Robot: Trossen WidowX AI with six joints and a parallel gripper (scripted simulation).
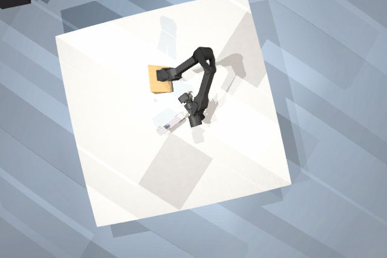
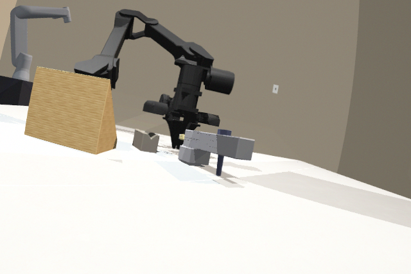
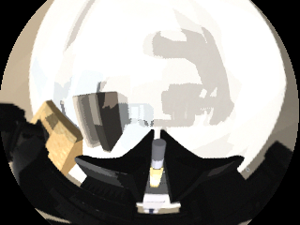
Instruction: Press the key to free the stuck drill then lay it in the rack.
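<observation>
My gripper tip is 30 mm short of the drill, 50 mm to the left of it and 30 mm below it. The rest, counted from my gripper tip: key 100 mm ahead, 150 mm to the right, 40 mm above; then rack block 70 mm behind, 30 mm to the right, 10 mm above; then grey housing 80 mm ahead, 130 mm to the right, 30 mm above.
</observation>
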